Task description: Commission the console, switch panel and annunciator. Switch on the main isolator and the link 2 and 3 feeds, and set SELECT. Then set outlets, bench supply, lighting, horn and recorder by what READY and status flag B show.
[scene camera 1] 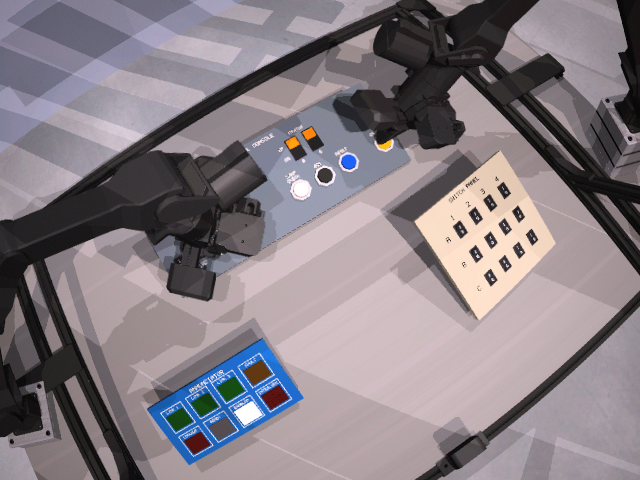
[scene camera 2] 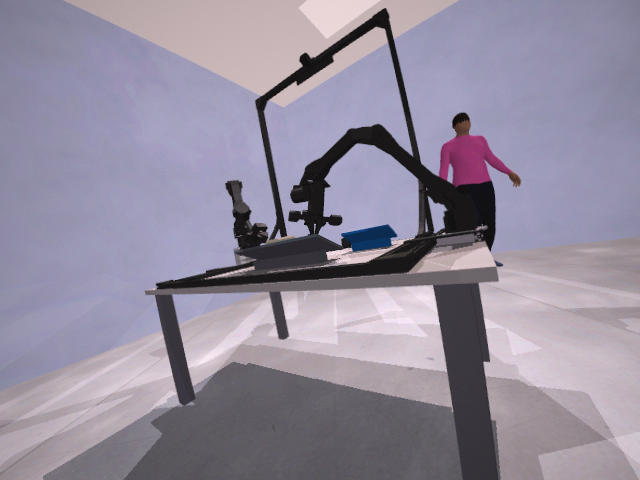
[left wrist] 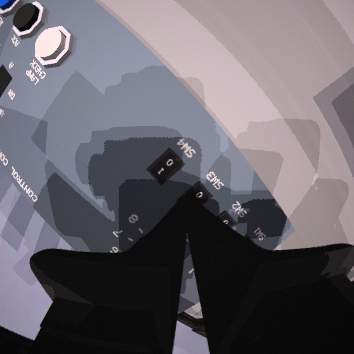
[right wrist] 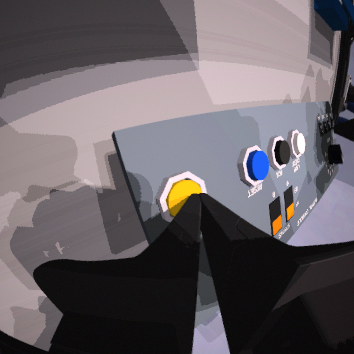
Labels:
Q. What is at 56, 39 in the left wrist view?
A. A white button.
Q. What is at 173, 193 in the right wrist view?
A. A yellow button.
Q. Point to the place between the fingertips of the left gripper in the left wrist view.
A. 185, 204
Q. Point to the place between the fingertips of the left gripper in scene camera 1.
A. At 215, 237

